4 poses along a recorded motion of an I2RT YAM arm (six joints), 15 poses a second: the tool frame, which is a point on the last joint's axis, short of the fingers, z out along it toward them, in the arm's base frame.
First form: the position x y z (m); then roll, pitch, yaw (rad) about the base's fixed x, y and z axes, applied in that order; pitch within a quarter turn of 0, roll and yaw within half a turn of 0.
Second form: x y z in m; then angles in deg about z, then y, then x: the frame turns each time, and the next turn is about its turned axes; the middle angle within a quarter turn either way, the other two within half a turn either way. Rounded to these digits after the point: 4 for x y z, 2 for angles.
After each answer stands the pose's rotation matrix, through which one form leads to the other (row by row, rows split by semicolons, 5 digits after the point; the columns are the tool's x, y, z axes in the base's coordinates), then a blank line. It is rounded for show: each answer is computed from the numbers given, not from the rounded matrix.
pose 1, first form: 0.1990 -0.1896 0.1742 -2.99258 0.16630 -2.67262
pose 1, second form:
0.1990 -0.1896 0.1742 -153.13 9.53 -171.46
-0.87973 -0.42504 0.21313; -0.44573 0.89326 -0.05845; -0.16553 -0.14641 -0.97528

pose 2, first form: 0.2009 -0.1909 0.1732 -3.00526 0.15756 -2.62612
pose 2, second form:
0.2009 -0.1909 0.1732 -150.47 9.03 -172.19
-0.85928 -0.46982 0.20225; -0.48684 0.87250 -0.04162; -0.15691 -0.13423 -0.97845

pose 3, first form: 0.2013 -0.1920 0.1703 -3.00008 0.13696 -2.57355
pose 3, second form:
0.2013 -0.1920 0.1703 -147.45 7.85 -171.89
-0.83506 -0.51637 0.18982; -0.53295 0.84489 -0.04617; -0.13653 -0.13972 -0.98073

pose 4, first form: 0.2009 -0.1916 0.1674 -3.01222 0.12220 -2.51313
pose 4, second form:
0.2009 -0.1916 0.1674 -143.99 7.00 -172.59
-0.80290 -0.57027 0.17363; -0.58352 0.81142 -0.03330; -0.12190 -0.12805 -0.98425

